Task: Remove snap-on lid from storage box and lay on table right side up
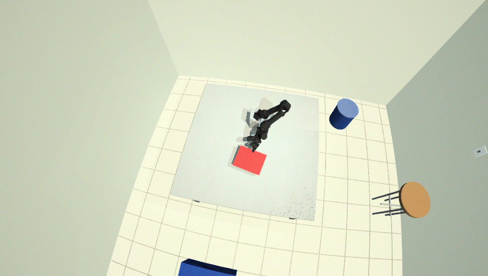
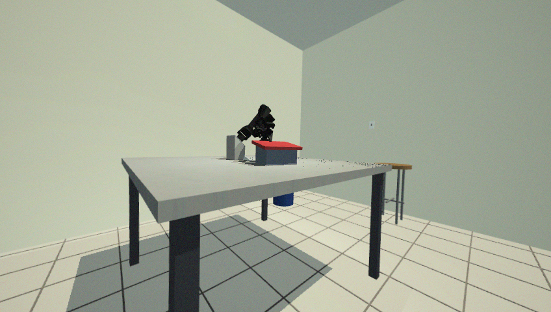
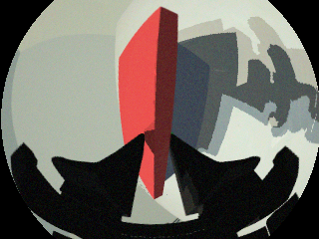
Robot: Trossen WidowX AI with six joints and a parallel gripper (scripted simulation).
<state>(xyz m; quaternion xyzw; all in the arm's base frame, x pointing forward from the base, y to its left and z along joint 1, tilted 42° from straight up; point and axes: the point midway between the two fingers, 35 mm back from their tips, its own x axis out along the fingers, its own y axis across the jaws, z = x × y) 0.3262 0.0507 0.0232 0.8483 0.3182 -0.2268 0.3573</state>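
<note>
My gripper tip is 80 mm short of the red lid, 10 mm to the left of it and 10 mm above it. Round my gripper tip: grey-blue storage box: 70 mm ahead, 10 mm to the right, 70 mm below.
</note>
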